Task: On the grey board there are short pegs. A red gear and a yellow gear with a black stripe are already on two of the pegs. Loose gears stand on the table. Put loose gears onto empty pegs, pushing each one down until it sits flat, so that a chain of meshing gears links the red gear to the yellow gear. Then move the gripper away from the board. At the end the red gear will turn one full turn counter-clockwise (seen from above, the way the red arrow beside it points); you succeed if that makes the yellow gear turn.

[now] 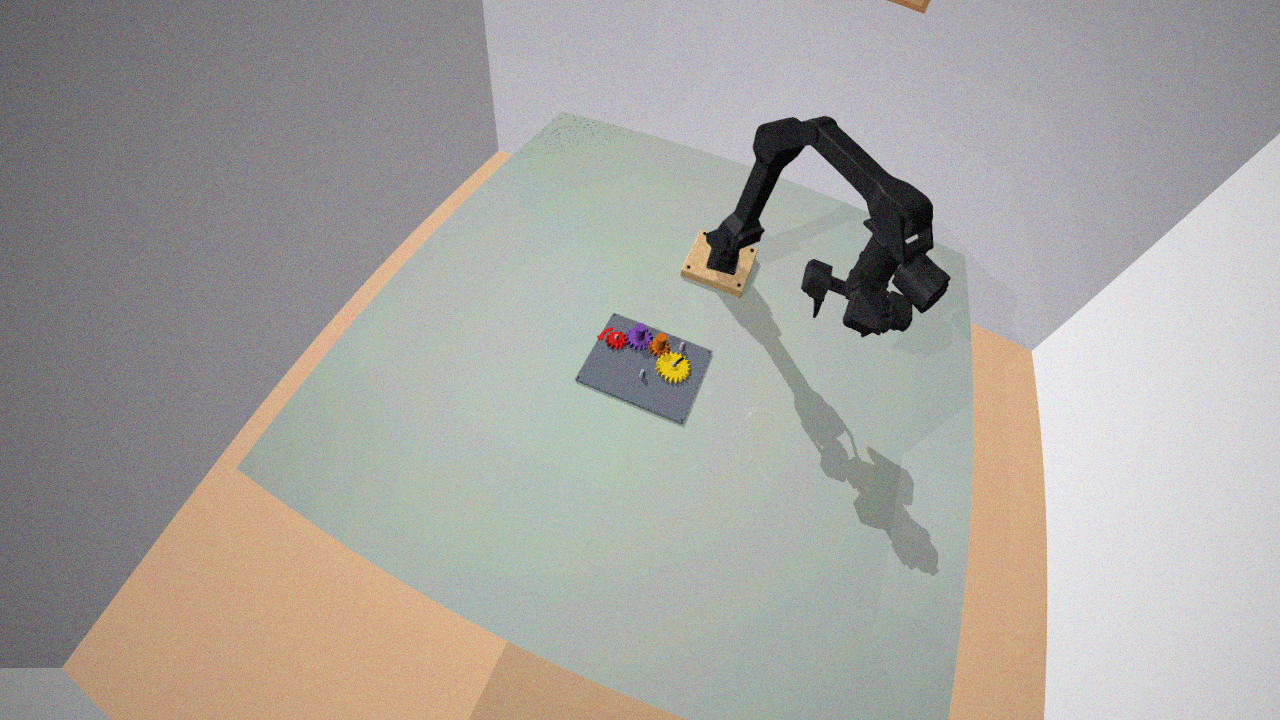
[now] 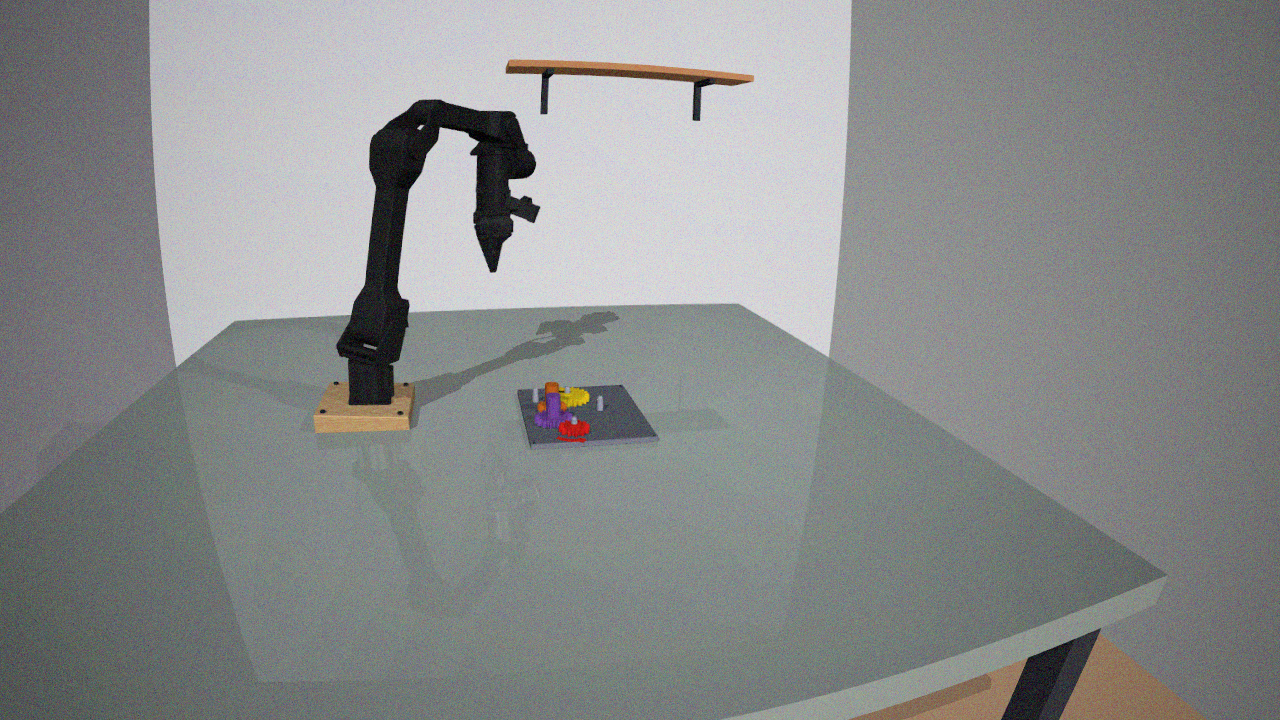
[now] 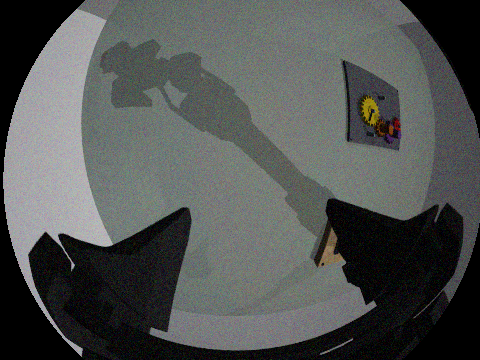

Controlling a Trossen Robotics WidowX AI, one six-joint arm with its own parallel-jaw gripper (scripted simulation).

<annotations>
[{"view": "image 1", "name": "gripper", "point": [838,325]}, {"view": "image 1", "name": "yellow gear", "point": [682,369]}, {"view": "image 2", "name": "gripper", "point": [491,267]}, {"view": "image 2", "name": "purple gear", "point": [553,415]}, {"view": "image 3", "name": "gripper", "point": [262,211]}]
</annotations>
